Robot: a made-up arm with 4 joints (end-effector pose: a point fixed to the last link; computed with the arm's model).
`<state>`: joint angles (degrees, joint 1 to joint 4).
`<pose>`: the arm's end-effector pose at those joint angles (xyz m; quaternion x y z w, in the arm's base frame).
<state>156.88 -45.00 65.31 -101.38</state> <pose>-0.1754 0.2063 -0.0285 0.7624 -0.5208 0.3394 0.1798</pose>
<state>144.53 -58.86 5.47 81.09</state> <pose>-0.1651 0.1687 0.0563 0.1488 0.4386 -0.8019 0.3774</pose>
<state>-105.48 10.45 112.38 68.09</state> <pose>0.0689 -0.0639 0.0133 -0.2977 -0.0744 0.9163 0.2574</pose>
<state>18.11 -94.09 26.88 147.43</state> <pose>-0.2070 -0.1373 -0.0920 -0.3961 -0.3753 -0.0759 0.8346</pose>
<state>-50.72 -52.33 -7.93 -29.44</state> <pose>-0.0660 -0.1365 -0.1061 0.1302 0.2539 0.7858 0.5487</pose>
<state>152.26 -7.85 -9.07 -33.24</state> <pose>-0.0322 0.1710 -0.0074 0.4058 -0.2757 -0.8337 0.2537</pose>
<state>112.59 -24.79 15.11 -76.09</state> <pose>-0.2145 0.1967 -0.0658 0.7759 -0.3866 -0.0497 0.4960</pose>
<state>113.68 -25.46 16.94 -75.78</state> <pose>-0.2157 0.1970 -0.0645 0.7813 -0.3842 -0.0413 0.4902</pose>
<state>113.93 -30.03 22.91 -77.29</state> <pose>-0.2317 0.1901 -0.0676 0.8098 -0.3597 0.0435 0.4615</pose>
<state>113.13 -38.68 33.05 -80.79</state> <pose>-0.2602 0.1706 -0.0780 0.8463 -0.3015 0.2020 0.3900</pose>
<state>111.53 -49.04 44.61 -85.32</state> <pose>-0.2875 0.1391 -0.0942 0.8598 -0.2139 0.3738 0.2744</pose>
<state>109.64 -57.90 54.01 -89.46</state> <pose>-0.3031 0.1065 -0.1102 0.8451 -0.1255 0.4964 0.1538</pose>
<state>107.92 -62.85 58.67 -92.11</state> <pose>-0.3083 0.0858 -0.1197 0.8266 -0.0703 0.5528 0.0791</pose>
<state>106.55 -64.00 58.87 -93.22</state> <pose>-0.3092 0.0795 -0.1224 0.8211 -0.0542 0.5650 0.0604</pose>
